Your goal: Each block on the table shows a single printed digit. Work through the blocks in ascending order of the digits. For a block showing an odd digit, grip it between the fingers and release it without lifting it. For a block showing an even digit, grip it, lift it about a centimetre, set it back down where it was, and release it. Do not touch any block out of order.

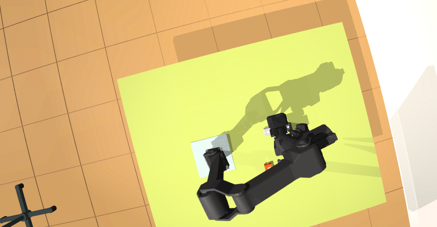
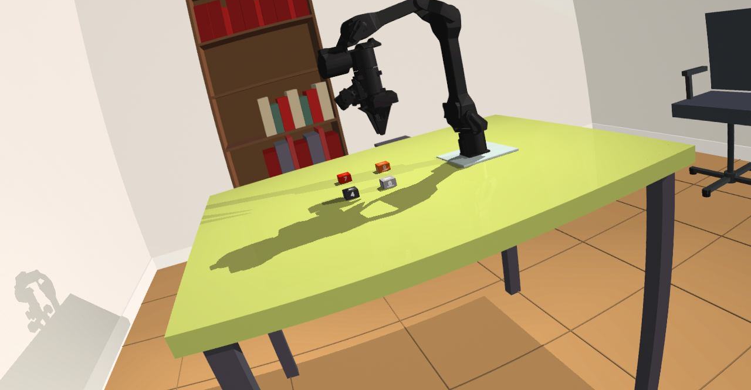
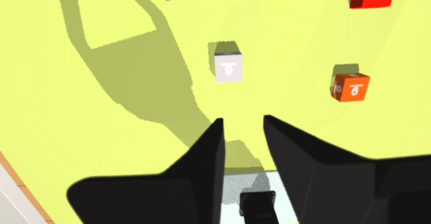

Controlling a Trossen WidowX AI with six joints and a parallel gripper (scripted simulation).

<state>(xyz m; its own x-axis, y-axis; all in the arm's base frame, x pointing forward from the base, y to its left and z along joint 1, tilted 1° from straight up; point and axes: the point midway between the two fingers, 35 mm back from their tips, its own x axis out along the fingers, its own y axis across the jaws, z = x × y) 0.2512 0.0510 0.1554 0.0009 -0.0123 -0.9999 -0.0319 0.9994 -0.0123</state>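
Right now my gripper tip is 16 cm to the left of the red block, 11 cm above it and 9 cm short of it. Round my gripper tip: grey block (11 cm below, 1 cm ahead); then black block (11 cm below, 10 cm ahead); then orange block (16 cm to the right, 11 cm below, 2 cm behind).
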